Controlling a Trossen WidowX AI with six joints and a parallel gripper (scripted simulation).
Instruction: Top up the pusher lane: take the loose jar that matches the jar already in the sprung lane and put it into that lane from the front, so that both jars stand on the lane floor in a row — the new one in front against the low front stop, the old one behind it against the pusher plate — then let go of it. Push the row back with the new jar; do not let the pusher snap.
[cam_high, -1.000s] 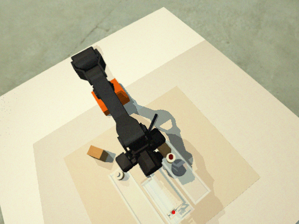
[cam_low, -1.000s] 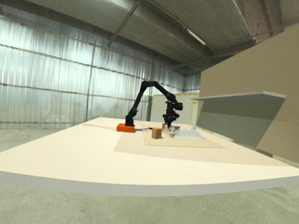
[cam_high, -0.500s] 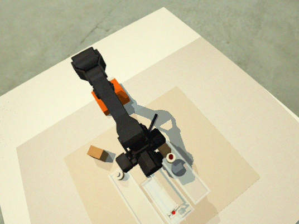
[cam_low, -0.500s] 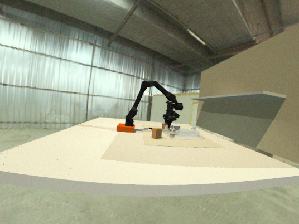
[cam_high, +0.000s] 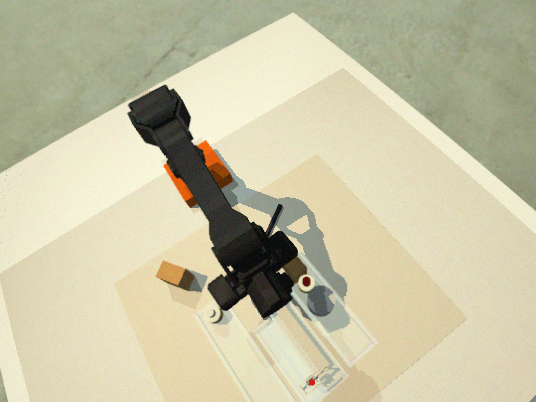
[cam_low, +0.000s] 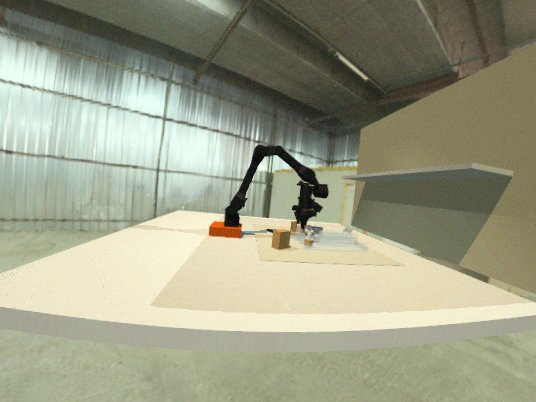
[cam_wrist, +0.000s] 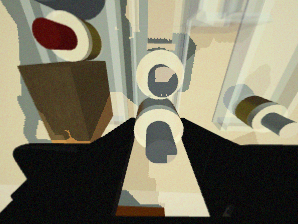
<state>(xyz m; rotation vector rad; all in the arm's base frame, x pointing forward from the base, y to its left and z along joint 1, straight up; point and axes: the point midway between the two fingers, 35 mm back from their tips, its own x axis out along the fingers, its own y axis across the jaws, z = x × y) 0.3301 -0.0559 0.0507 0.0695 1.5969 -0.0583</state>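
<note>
Now: gripper tip 8 cm to the right of the brown box, 2 cm short of it and 2 cm above it. The rest, counted from my gripper tip: pale disc 13 cm ahead, 7 cm to the left, 3 cm below; then black rod 11 cm to the left, 9 cm behind, 5 cm below.
</note>
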